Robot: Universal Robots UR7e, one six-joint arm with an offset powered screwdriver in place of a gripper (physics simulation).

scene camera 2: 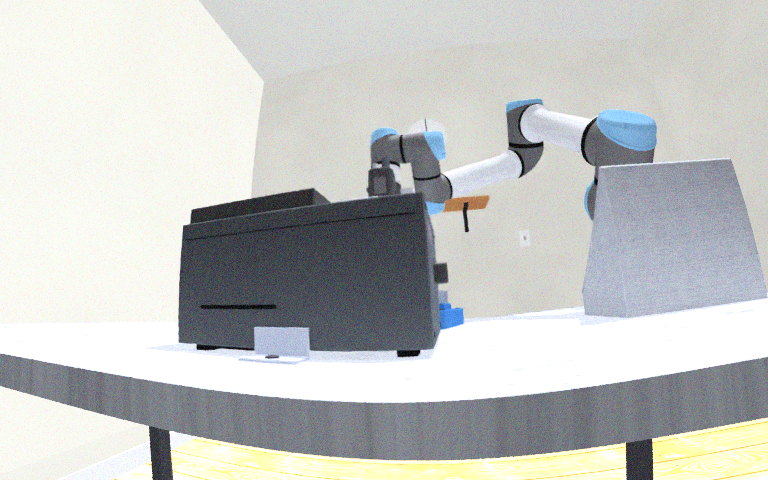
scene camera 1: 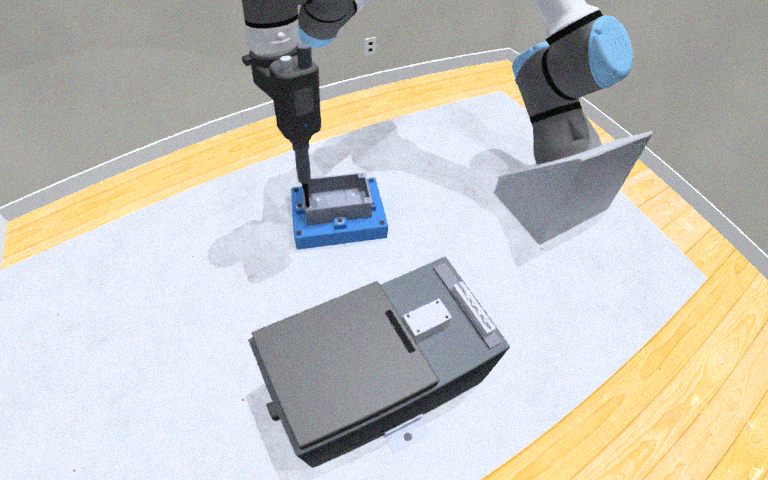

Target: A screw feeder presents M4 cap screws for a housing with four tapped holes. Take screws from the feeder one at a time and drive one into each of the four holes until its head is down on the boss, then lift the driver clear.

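The screwdriver (scene camera 1: 307, 203) stands upright with its tip at the near left corner of the open grey housing (scene camera 1: 338, 212). The housing sits in a blue fixture (scene camera 1: 342, 233) (scene camera 2: 451, 318). Whether a screw is on the tip is too small to tell, and the boss under the tip is hidden by the bit. Bosses show at the housing's two right corners. The dark box-shaped screw feeder (scene camera 1: 345, 362) (scene camera 2: 305, 277) stands in front of the fixture, with its lid shut. In the scene camera 2 view the feeder hides the driver's tip and the housing.
A white block with small holes (scene camera 1: 426, 316) and a slotted white strip (scene camera 1: 474, 307) lie on the feeder's top. A tilted grey panel (scene camera 1: 572, 189) (scene camera 2: 679, 237) stands before the arm's base. A small clear bracket (scene camera 1: 407, 436) (scene camera 2: 281, 341) stands at the feeder's front.
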